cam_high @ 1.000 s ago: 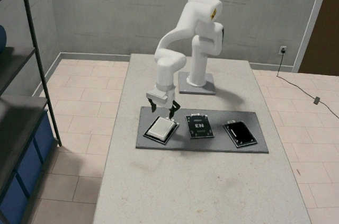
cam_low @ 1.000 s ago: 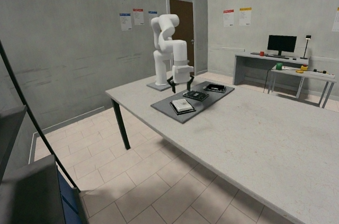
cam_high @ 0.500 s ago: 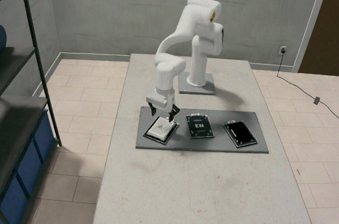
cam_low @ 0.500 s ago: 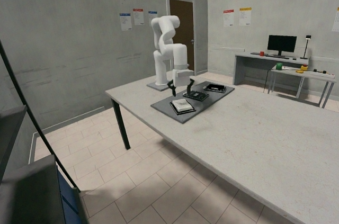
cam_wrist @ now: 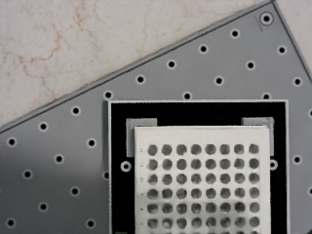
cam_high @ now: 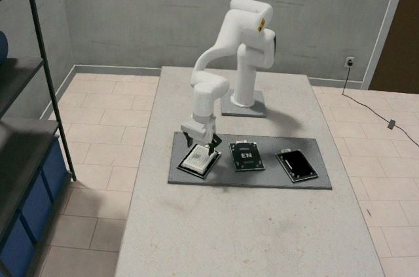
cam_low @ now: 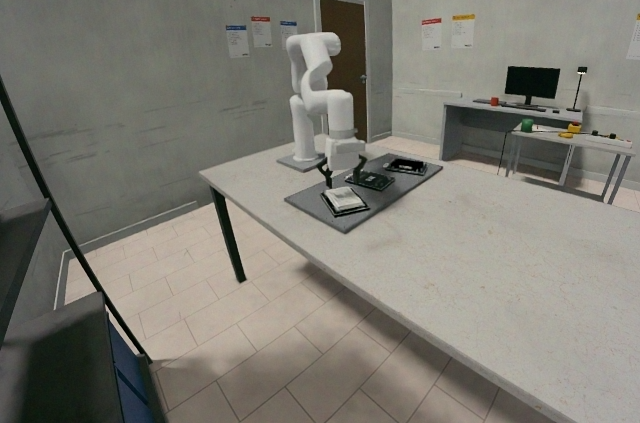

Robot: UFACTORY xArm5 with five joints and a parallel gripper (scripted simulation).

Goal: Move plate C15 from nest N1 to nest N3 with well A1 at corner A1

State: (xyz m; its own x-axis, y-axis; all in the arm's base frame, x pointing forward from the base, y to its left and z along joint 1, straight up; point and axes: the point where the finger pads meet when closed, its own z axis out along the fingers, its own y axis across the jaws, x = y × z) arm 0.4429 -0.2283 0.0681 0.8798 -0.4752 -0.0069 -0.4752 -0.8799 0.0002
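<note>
The white plate lies 60 mm below my hand. Round my hand: black plate: 20 mm ahead, 400 mm to the left, 60 mm below; nest N3: 30 mm behind, 190 mm to the left, 70 mm below.
</note>
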